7 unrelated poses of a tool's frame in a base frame.
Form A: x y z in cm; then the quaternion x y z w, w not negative.
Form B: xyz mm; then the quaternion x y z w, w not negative. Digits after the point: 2 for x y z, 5 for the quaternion.
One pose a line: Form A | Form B
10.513 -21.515 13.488 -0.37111 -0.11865 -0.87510 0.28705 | 105.13 -215.15 134.88 -0.37111 -0.11865 -0.87510 0.28705
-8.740 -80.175 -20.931 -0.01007 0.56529 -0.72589 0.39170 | -87.40 -801.75 -209.31 -0.01007 0.56529 -0.72589 0.39170
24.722 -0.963 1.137 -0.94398 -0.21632 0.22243 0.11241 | 247.22 -9.63 11.37 -0.94398 -0.21632 0.22243 0.11241
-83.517 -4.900 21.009 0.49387 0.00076 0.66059 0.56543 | -835.17 -49.00 210.09 0.49387 0.00076 0.66059 0.56543
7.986 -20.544 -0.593 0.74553 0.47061 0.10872 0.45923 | 79.86 -205.44 -5.93 0.74553 0.47061 0.10872 0.45923
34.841 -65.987 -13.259 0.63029 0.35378 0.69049 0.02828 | 348.41 -659.87 -132.59 0.63029 0.35378 0.69049 0.02828
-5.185 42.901 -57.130 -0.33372 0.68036 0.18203 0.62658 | -51.85 429.01 -571.30 -0.33372 0.68036 0.18203 0.62658
